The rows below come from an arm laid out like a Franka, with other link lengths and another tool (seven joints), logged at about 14 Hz.
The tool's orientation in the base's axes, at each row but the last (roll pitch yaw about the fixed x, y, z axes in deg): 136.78, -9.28, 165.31; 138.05, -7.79, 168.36; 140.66, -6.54, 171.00; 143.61, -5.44, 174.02; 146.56, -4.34, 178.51; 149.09, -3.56, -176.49; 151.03, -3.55, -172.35; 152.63, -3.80, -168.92; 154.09, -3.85, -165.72; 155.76, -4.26, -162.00
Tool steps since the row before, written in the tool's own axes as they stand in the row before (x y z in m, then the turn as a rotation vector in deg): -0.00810, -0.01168, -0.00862, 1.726, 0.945, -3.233; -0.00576, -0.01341, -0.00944, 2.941, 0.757, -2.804; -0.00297, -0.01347, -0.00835, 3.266, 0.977, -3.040; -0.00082, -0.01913, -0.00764, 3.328, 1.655, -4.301; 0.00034, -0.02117, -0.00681, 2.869, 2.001, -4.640; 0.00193, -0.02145, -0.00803, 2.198, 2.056, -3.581; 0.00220, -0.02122, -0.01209, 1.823, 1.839, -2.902; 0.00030, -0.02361, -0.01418, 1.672, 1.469, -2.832; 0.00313, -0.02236, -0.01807, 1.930, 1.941, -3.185; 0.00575, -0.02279, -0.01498, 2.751, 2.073, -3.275
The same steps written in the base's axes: 0.00381, -0.01590, -0.00300, -1.566, -1.166, 3.242; 0.00205, -0.01705, -0.00271, -2.774, -0.767, 2.966; 0.00022, -0.01594, -0.00241, -3.054, -0.702, 3.323; -0.00175, -0.01986, -0.00525, -3.003, -0.912, 4.740; -0.00135, -0.02139, -0.00594, -2.507, -0.822, 5.177; -0.00080, -0.02262, -0.00400, -1.929, -0.194, 4.257; 0.00109, -0.02449, 0.00043, -1.620, -0.012, 3.536; 0.00510, -0.02701, 0.00175, -1.430, -0.277, 3.294; 0.00430, -0.02781, 0.00668, -1.712, -0.070, 3.834; 0.00317, -0.02729, 0.00472, -2.507, -0.241, 4.031
